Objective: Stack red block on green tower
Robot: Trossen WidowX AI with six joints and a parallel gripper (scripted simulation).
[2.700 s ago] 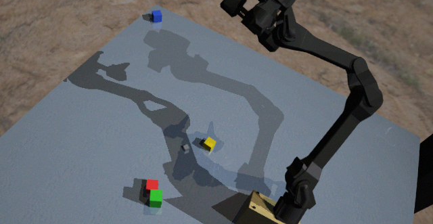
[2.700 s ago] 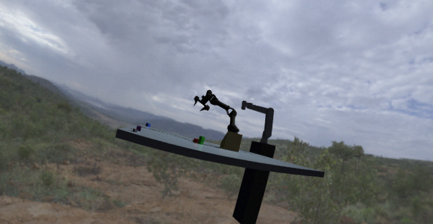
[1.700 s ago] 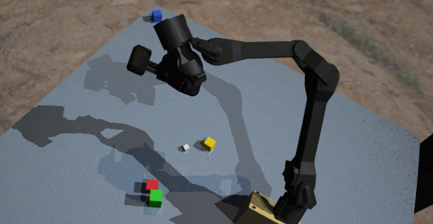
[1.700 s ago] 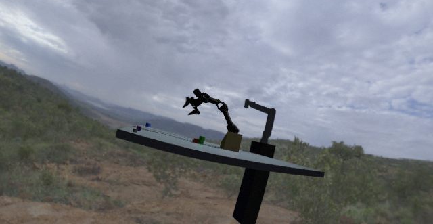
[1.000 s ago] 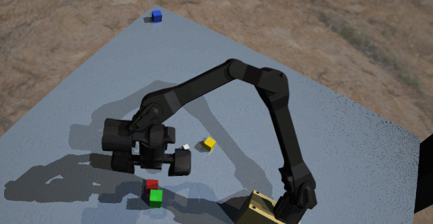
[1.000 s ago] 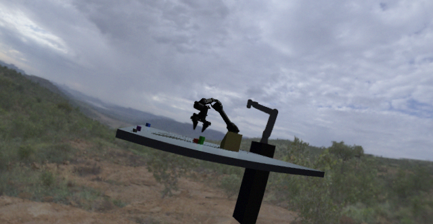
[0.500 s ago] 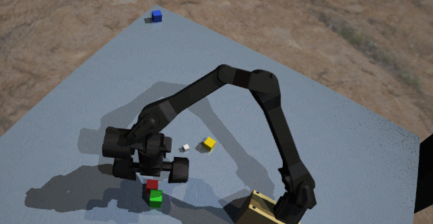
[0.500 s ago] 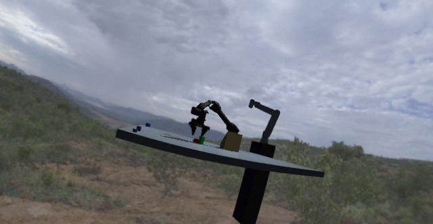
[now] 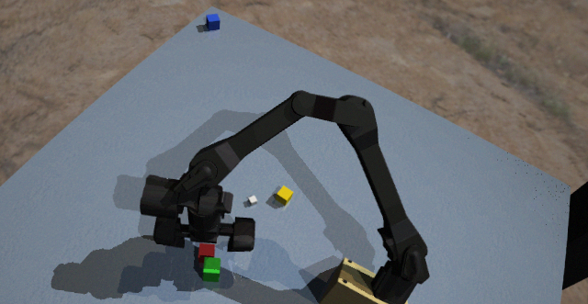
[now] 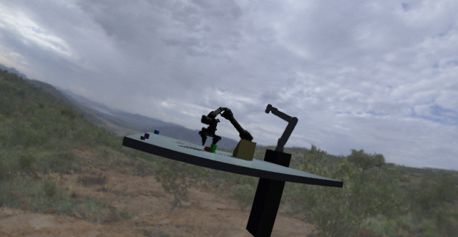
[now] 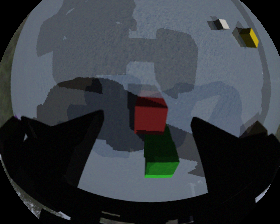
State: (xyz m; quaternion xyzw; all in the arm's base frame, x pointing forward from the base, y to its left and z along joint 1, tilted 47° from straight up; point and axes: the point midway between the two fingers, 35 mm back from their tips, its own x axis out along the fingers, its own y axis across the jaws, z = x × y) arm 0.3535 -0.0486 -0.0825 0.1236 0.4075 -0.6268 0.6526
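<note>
Right now the red block is 20 mm below my gripper tip. Round my gripper tip: yellow block (200 mm to the right, 100 mm behind, 20 mm below); then purple block (460 mm ahead, 280 mm to the left, 20 mm below); then small white block (160 mm to the right, 40 mm behind, 30 mm below).
</note>
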